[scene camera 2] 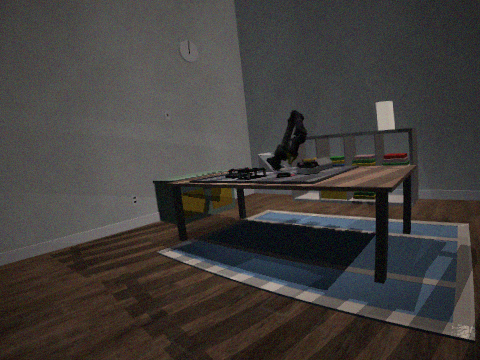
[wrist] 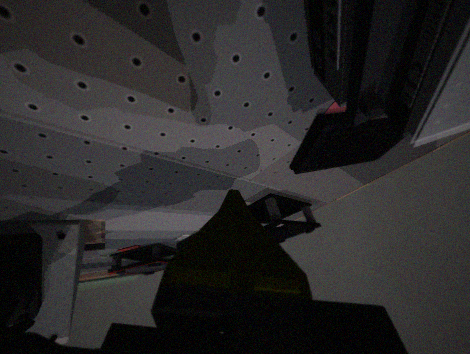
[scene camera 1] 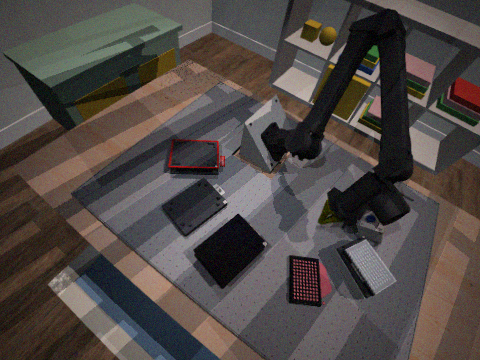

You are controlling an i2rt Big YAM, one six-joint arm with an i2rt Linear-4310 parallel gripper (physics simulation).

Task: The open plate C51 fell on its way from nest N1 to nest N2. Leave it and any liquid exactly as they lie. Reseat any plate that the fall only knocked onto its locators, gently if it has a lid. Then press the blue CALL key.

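Places are measured from the arm's base along level axes (x back, y right, z up), in centimetres.
Pixels of known places: gripper, fingertip midpoint: [scene camera 2: 289,164] [wrist: 232,196] [scene camera 1: 319,223]; arm's base, link origin: [scene camera 2: 273,164] [scene camera 1: 273,142].
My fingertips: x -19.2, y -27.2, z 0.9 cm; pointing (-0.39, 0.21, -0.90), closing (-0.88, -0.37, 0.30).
Ahead of a thing's pixels: the offset from my fingertips to its top centre. "spot": to the spot under its first point. Level surfaces: height alone.
The open plate C51 {dx -15.1, dy -4.7, dz -4.6 cm} [scene camera 1: 305,280], black with red wells, lies flat on the grey perforated mat {dz -6.0 cm} [scene camera 1: 271,329] at the front. A pink liquid patch {spot: dx -12.1, dy -10.5, dz -5.9 cm} [scene camera 1: 326,283] [wrist: 335,108] lies at its right edge. A white-lidded plate {dx -3.6, dy -16.6, dz +2.8 cm} [scene camera 1: 370,265] [wrist: 448,110] rests askew on its black nest at the right. The grey key box {dx +18.6, dy -15.6, dz +2.4 cm} [scene camera 1: 370,229] stands behind it, and its blue CALL key {dx +11.2, dy -13.0, dz +1.5 cm} [scene camera 1: 371,218] shows just under the arm's wrist. My gripper [scene camera 1: 325,216] [wrist: 232,196] is shut with nothing in it. It is low over the mat, just left of the key box.
A black lidded plate {dx -21.2, dy +16.9, dz -0.1 cm} [scene camera 1: 229,249], a bare dark nest {dx -16.2, dy +34.1, dz -3.1 cm} [scene camera 1: 193,205] and a red-framed nest {dx -2.5, dy +46.0, dz -1.4 cm} [scene camera 1: 193,153] stand in a row at the left. A grey wedge-shaped arm base [scene camera 1: 259,135] is behind. A shelf unit [scene camera 1: 426,147] stands past the table {dz -7.3 cm} [scene camera 2: 364,178].
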